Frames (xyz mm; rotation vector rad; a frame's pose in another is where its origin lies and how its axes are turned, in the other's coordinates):
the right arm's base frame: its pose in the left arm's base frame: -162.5 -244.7 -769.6 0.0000 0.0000 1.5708
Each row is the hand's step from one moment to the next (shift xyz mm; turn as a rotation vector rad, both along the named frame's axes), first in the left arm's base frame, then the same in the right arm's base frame.
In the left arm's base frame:
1: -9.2 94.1 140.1 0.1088 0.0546 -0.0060
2: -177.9 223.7 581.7 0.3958 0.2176 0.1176
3: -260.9 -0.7 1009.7 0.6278 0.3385 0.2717
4: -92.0 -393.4 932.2 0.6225 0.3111 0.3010
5: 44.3 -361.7 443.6 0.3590 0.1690 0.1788
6: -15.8 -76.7 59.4 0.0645 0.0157 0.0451
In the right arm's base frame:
1: 94.1 9.2 140.1 0.0546 -0.1088 -0.0060
2: 223.7 177.9 581.7 0.2176 -0.3958 0.1176
3: -0.7 260.9 1009.7 0.3385 -0.6278 0.2717
4: -393.4 92.0 932.2 0.3111 -0.6225 0.3010
5: -361.7 -44.3 443.6 0.1690 -0.3590 0.1788
6: -76.7 15.8 59.4 0.0157 -0.0645 0.0451

